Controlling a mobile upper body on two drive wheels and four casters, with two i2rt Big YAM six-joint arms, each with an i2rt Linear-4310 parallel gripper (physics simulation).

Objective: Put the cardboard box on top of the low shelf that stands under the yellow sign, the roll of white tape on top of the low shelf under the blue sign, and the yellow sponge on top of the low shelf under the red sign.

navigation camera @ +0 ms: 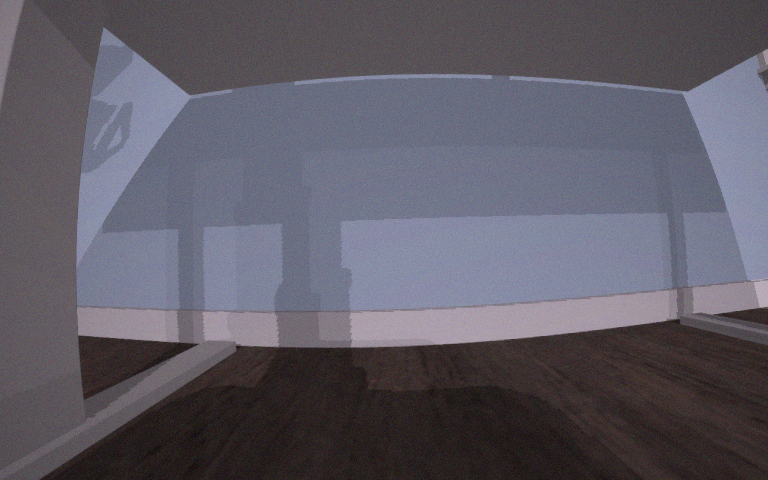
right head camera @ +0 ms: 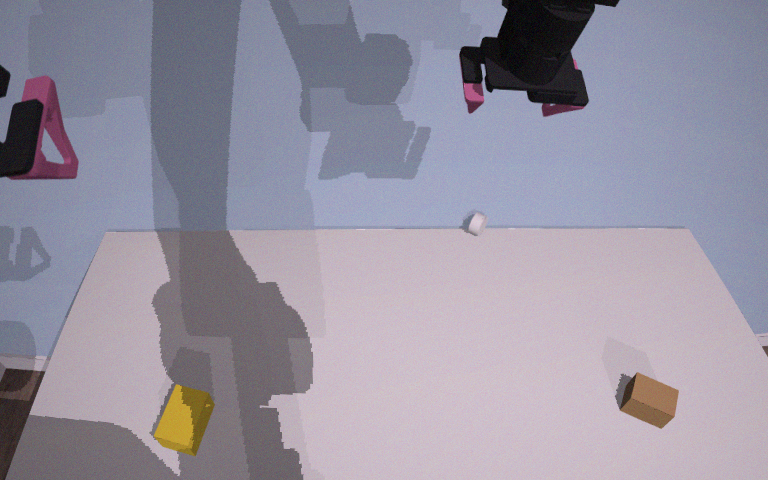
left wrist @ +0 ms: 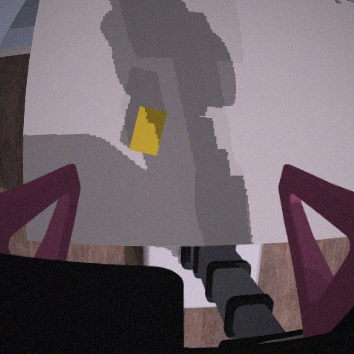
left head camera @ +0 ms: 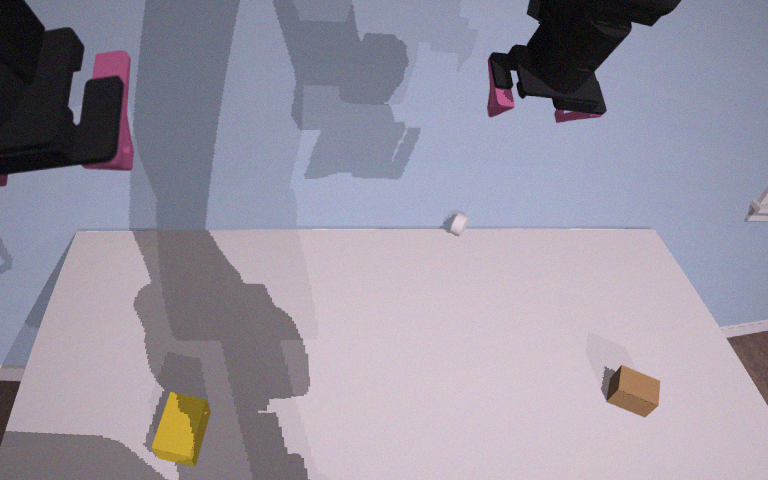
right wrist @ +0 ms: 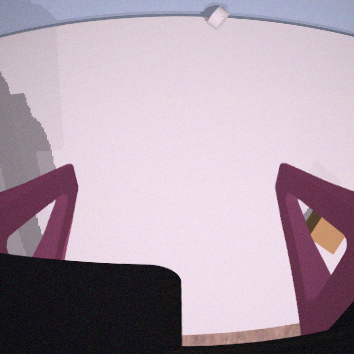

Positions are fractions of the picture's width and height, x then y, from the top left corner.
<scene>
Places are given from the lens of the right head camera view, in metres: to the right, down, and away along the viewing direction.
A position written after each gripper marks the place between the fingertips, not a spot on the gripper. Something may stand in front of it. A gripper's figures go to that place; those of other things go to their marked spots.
left gripper (right head camera: 0.03,0.37): -0.28, -0.05, 0.31
right gripper (right head camera: 0.66,0.23): 0.15, -0.16, 0.57
yellow sponge (right head camera: 0.24,0.89): -0.32, 0.30, 0.70
cardboard box (right head camera: 0.85,0.84): 0.47, 0.29, 0.75
table (right head camera: 0.43,0.72): -0.10, 0.20, 0.88
The marked spots on the yellow sponge and the cardboard box are 0.80 m apart.
</scene>
